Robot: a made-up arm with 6 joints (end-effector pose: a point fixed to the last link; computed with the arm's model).
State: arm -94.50 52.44 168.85 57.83 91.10 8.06
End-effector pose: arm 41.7 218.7 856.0 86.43 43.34 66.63
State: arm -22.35 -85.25 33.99 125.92 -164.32 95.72
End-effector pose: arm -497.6 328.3 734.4 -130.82 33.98 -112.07
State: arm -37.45 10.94 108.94 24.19 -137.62 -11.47
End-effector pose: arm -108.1 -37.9 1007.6 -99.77 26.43 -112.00
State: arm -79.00 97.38 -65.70 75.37 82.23 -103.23
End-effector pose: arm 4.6 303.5 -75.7 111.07 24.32 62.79
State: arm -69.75 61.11 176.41 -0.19 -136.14 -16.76
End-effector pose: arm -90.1 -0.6 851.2 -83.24 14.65 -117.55
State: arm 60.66 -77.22 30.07 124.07 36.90 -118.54
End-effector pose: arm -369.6 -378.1 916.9 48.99 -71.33 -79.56
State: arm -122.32 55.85 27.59 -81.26 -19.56 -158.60
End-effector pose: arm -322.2 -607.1 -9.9 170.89 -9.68 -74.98
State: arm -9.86 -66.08 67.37 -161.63 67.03 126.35
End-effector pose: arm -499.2 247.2 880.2 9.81 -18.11 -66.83
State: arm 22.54 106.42 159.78 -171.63 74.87 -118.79
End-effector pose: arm 442.2 342.1 658.3 -150.83 -24.45 8.17
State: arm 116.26 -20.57 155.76 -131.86 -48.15 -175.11
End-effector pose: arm 147.9 -699.9 599.5 56.12 70.17 -75.17
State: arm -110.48 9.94 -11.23 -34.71 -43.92 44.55
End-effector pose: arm -238.1 -552.1 185.5 -111.35 33.24 -129.37
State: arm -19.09 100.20 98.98 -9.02 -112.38 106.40
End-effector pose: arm 665.4 -358.9 186.9 -122.35 53.93 42.79
